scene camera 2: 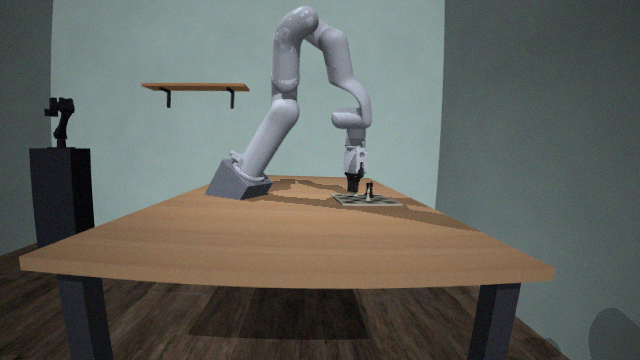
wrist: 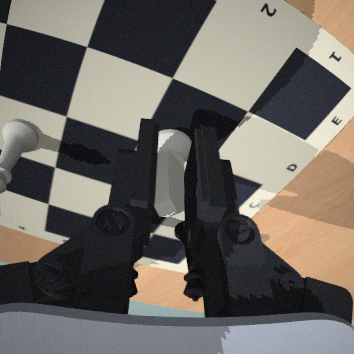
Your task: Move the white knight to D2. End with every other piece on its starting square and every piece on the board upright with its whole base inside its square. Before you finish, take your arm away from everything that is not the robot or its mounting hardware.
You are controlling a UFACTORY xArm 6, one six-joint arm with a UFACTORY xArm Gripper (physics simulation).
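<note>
The white knight is upright between the fingers of my gripper, which is shut on it. Its base is low over the board; I cannot tell whether it touches. In the wrist view the dark D2 square shows just beyond the base and right fingertip, partly in shadow. A white piece stands upright at the left of the wrist view. A black piece is partly hidden behind the right finger; another dark shape shows behind the left finger.
The board lies on a wooden table. The black pieces and the white piece stand close to my gripper in the scene view. A wall shelf hangs behind, and a small black arm stands on a dark pedestal at the left.
</note>
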